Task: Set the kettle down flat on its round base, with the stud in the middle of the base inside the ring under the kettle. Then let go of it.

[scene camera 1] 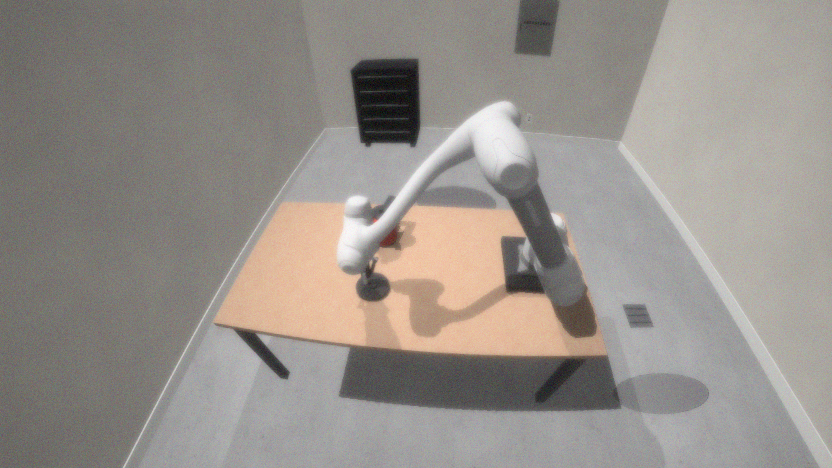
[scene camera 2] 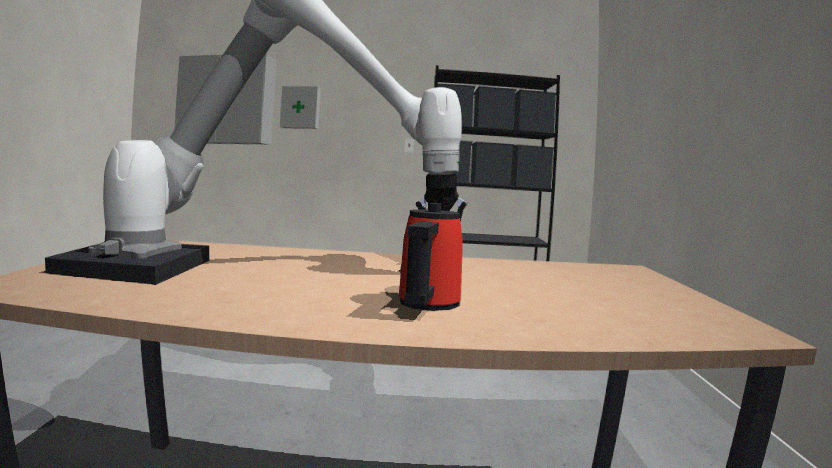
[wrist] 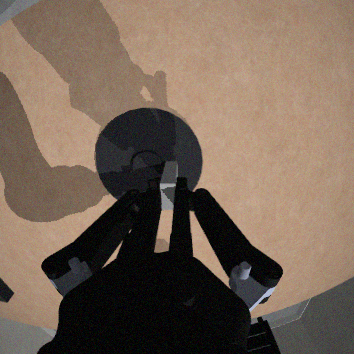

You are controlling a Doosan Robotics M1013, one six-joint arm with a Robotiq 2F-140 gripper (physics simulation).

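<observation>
The red kettle with its black lid and handle stands upright on the table, apart from the base. The round dark base lies flat on the table; in scene camera 2 it is hidden behind the kettle. The stud shows in the wrist view as a faint dark round outline near the base's middle, partly in shadow. My gripper is shut with nothing between the fingers, pointing down over the base. In scene camera 2 the kettle hides its fingertips. The ring under the kettle is hidden.
The wooden table carries the arm's black mounting plate. A black drawer cabinet stands on the floor by the wall. A shelf rack with grey bins stands behind the table.
</observation>
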